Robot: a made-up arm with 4 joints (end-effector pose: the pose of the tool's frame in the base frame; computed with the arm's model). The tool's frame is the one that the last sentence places.
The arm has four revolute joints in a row. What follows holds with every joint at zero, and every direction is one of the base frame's.
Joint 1 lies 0.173 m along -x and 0.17 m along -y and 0.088 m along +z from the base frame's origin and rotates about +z.
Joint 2 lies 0.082 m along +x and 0.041 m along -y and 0.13 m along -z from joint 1 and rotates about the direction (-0.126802, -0.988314, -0.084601).
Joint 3 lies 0.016 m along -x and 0.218 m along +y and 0.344 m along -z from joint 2 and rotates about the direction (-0.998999, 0.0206, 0.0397).
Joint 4 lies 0.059 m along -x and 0.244 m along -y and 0.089 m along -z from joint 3 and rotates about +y.
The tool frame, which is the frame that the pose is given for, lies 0.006 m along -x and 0.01 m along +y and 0.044 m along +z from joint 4; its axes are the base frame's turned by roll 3.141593, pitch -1.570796 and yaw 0 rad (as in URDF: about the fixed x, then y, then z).
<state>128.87 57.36 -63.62 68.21</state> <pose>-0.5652 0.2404 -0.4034 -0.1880 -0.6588 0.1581 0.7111</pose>
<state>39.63 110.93 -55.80 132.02</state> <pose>0.3616 0.2618 0.1287 -0.6104 -0.5983 -0.4630 0.2346</pose>
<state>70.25 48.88 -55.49 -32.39</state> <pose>-0.0449 0.2578 -0.5061 -0.2014 0.1857 -0.5660 0.7775</pose>
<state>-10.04 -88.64 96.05 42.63</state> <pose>-0.1641 -0.0272 0.0273 0.7178 0.6479 -0.1920 0.1674</pose>
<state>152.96 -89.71 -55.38 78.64</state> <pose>0.2098 -0.5003 0.0170 0.4665 0.5608 -0.4908 0.4763</pose>
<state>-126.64 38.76 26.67 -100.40</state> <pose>-0.3760 -0.2603 -0.3674 0.0654 0.4682 0.3315 0.8165</pose>
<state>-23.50 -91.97 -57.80 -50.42</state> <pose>-0.5754 0.1212 0.1193 0.6873 -0.6347 0.2826 0.2120</pose>
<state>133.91 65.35 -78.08 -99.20</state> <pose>-0.6866 0.1713 -0.4162 -0.2699 0.6686 -0.0336 0.6921</pose>
